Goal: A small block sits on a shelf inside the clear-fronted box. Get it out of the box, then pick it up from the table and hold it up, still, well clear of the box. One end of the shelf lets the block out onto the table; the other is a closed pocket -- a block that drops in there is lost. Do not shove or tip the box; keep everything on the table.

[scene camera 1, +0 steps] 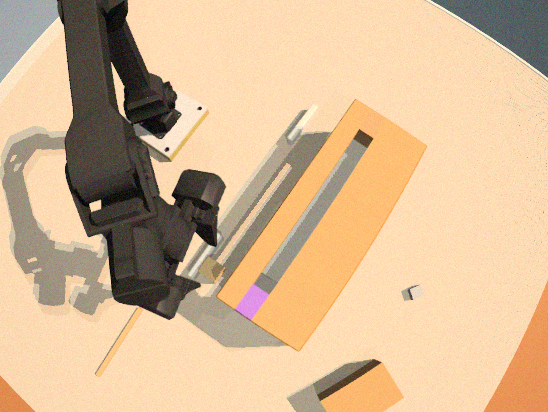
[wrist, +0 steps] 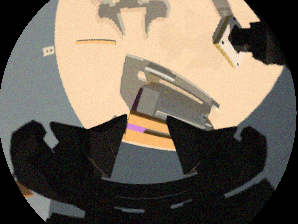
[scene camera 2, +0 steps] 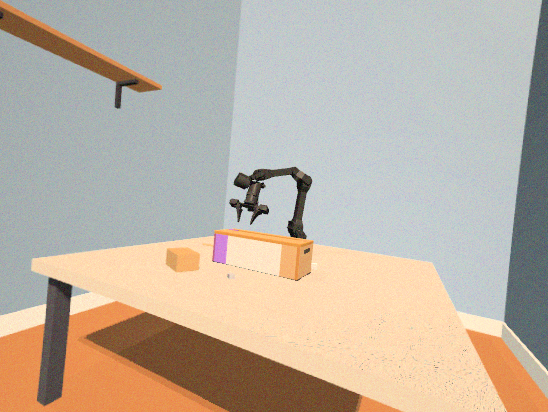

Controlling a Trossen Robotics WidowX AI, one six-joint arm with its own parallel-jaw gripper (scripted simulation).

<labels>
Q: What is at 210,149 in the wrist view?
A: My gripper.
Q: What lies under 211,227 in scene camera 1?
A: My gripper.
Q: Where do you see an orange box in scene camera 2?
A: At 178,259
</labels>
